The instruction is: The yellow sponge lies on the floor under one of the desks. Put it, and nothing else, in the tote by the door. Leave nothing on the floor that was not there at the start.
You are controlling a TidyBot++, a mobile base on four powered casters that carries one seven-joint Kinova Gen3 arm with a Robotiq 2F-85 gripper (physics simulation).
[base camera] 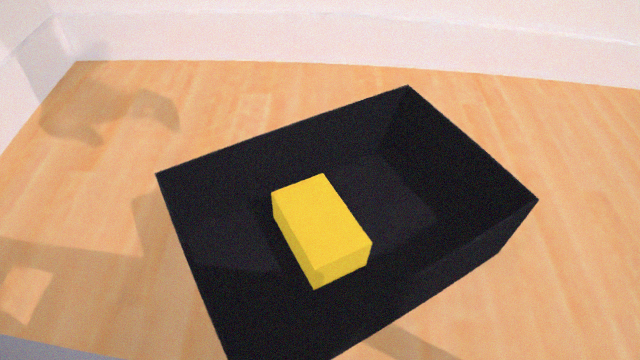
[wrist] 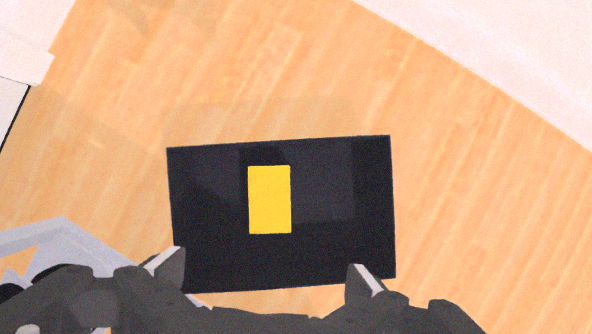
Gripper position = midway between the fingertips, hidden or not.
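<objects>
My gripper: out of frame in the base camera view, visible in the wrist view (265,274). Black tote (base camera: 399,196), same spot at (wrist: 341,188). Yellow sponge (wrist: 265,219), same spot at (base camera: 327,241).
</objects>
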